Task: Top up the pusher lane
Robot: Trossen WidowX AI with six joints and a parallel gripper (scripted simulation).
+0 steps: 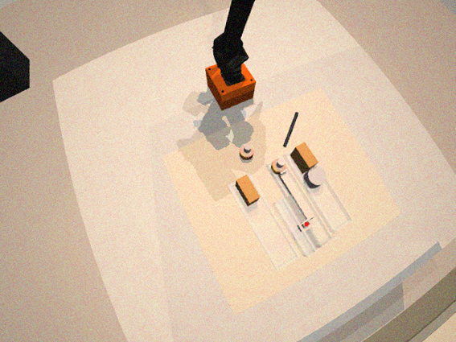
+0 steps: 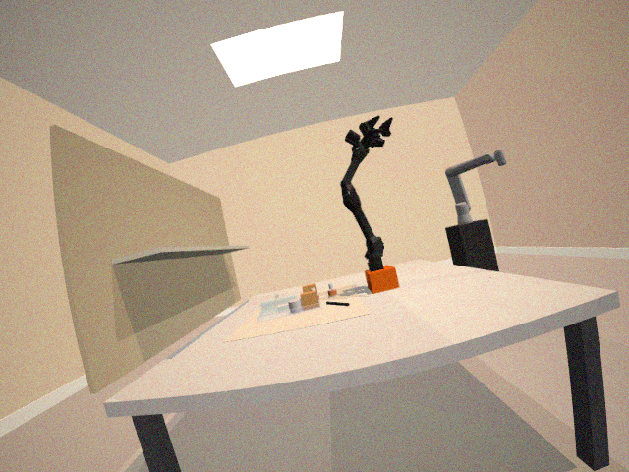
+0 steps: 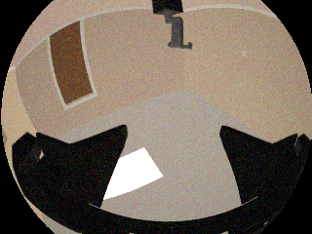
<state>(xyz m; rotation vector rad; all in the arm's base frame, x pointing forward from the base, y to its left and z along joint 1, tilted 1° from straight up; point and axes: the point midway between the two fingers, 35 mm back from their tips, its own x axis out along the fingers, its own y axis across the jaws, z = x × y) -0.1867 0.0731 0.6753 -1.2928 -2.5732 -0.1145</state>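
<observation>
Now: gripper tip 60 cm short of the grey cylinder, 2 cm to the right of it and 75 cm above it. The rest, counted from my gripper tip: dark stick: 41 cm ahead, 4 cm to the left, 77 cm below; then red dot: 71 cm ahead, 8 cm to the right, 71 cm below; then sprung lane: 68 cm ahead, 7 cm to the right, 76 cm below.
</observation>
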